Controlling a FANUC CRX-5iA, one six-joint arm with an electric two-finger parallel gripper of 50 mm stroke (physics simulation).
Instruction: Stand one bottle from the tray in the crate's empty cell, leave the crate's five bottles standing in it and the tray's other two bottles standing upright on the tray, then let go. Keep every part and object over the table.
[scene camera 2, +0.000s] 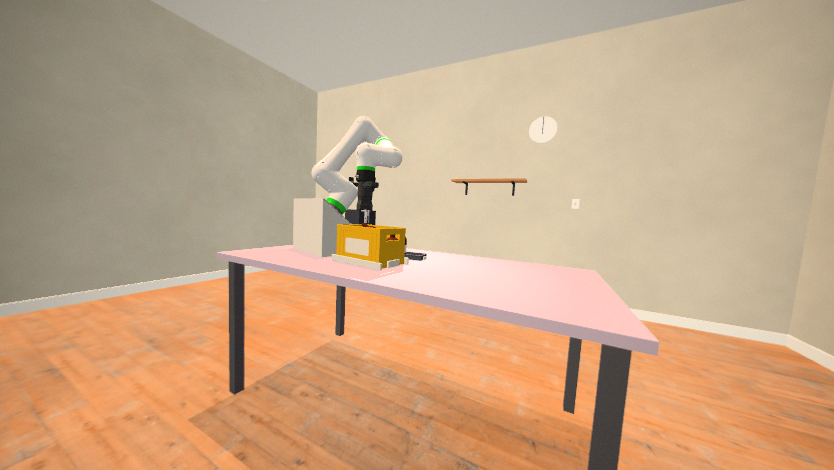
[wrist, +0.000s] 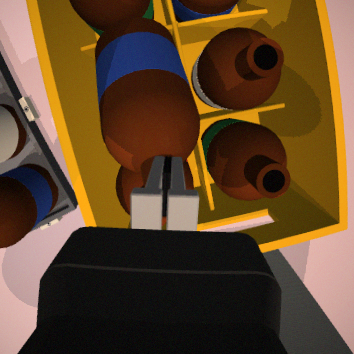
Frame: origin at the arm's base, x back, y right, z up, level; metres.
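Seen in the pictures: gripper, between the fingertips: (scene camera 2: 366, 223) (wrist: 167, 173).
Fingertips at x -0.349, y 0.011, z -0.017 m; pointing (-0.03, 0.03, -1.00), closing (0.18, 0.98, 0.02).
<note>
Offsets run from my fingertips to a thing's middle. "spot": to the spot under its first point. Level surfaces: height alone.
The yellow crate {dy +0.025, dx -0.065, dz -0.099 m} (scene camera 2: 386, 256) (wrist: 341, 150) holds brown bottles. A blue-labelled bottle {dy -0.009, dx -0.034, dz -0.055 m} (wrist: 145, 102) looks larger and nearer the camera than its neighbours, in the middle of the left column; whether it rests on the crate's floor is hidden. Its neck is behind the fingers. A bottle {spot: dy -0.039, dx +0.026, dz -0.064 m} (wrist: 125, 191) in the near left cell is mostly covered. A white-labelled bottle {dy +0.074, dx -0.063, dz -0.101 m} (wrist: 227, 70) and a green-labelled bottle {dy +0.073, dx +0.022, dz -0.101 m} (wrist: 240, 160) stand at right. My gripper (scene camera 2: 365, 224) (wrist: 167, 173) is shut over the near left cell, fingers almost meeting, no neck visible between them. The tray {spot: dy -0.150, dx -0.002, dz -0.178 m} (wrist: 50, 155) holds a white-labelled bottle {spot: dy -0.177, dx -0.042, dz -0.136 m} (wrist: 7, 131) and a blue-labelled bottle {spot: dy -0.154, dx +0.027, dz -0.114 m} (wrist: 30, 192).
The crate stands near an edge of the pink table {dz -0.187 m} (scene camera 2: 525, 291), with a pale strip {spot: dy +0.128, dx -0.086, dz -0.168 m} (scene camera 2: 356, 261) along its base. The robot's pale base block (scene camera 2: 307, 227) is behind it. A dark flat object (scene camera 2: 415, 255) lies beyond the crate. Thin yellow dividers {spot: dy +0.115, dx -0.018, dz -0.167 m} (wrist: 260, 111) separate the cells.
</note>
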